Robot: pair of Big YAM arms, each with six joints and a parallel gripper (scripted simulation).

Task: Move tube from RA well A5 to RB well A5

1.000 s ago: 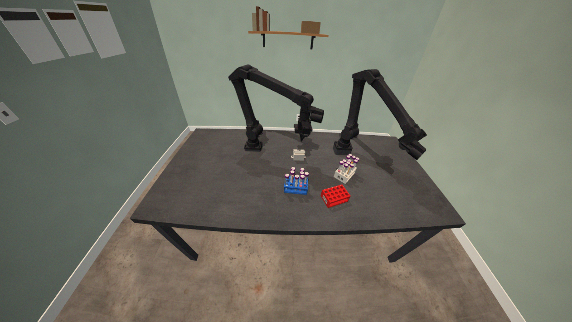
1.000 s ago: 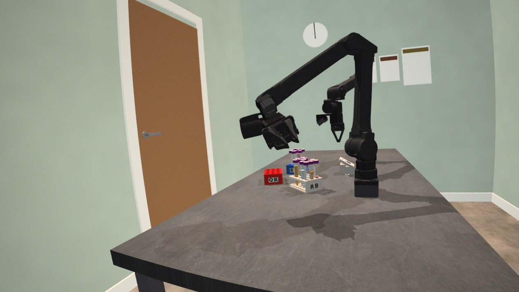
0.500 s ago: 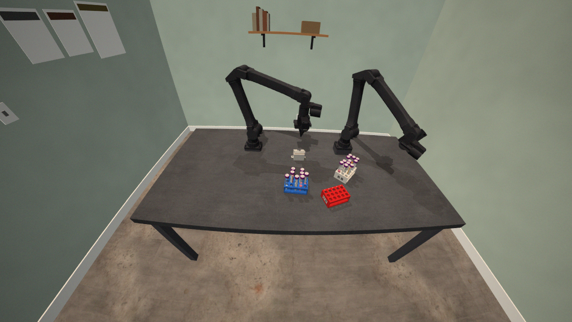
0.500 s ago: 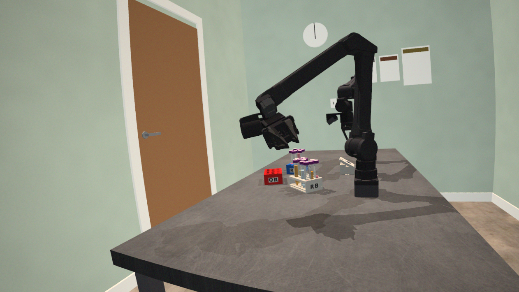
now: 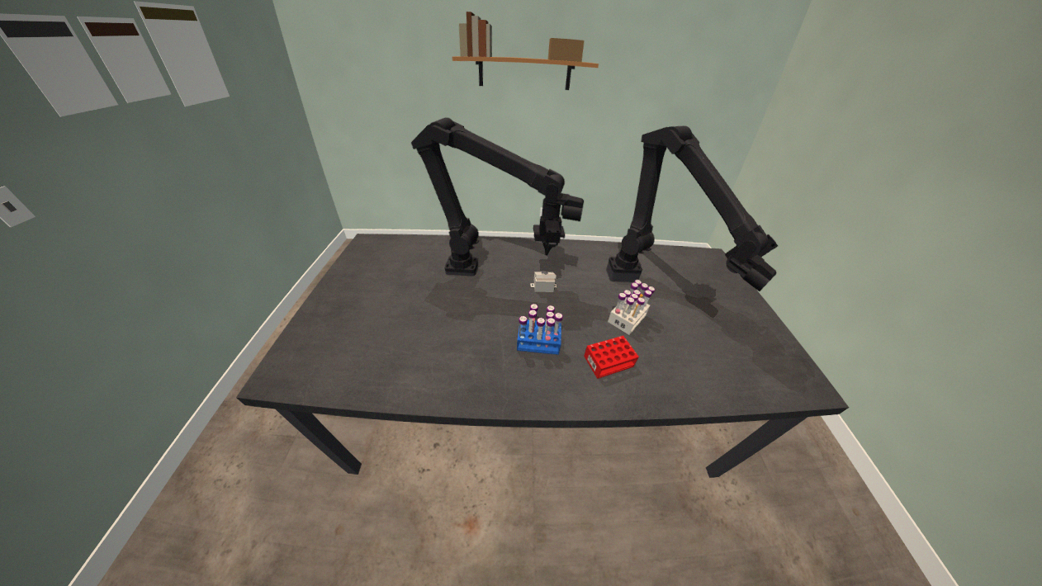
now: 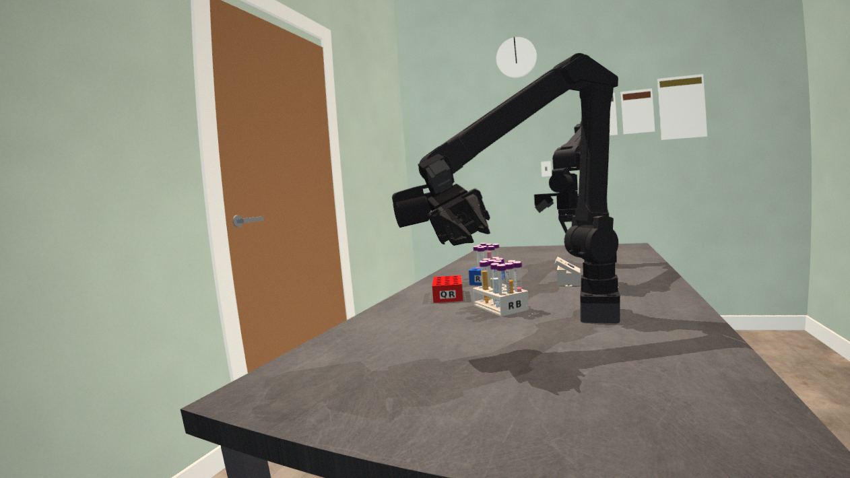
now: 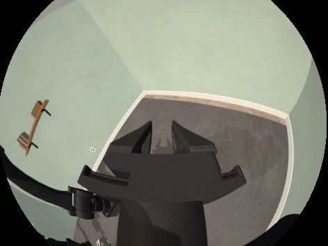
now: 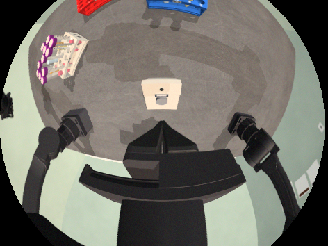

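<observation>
The done box lies 1 cm ahead of my right hand and 10 cm below it. From my right hand the other things lie so: white rack (17 cm ahead, 29 cm to the left, 12 cm below); rack RA (28 cm ahead, 3 cm to the right, 12 cm below); tube (19 cm ahead, 24 cm to the left, 8 cm below).
</observation>
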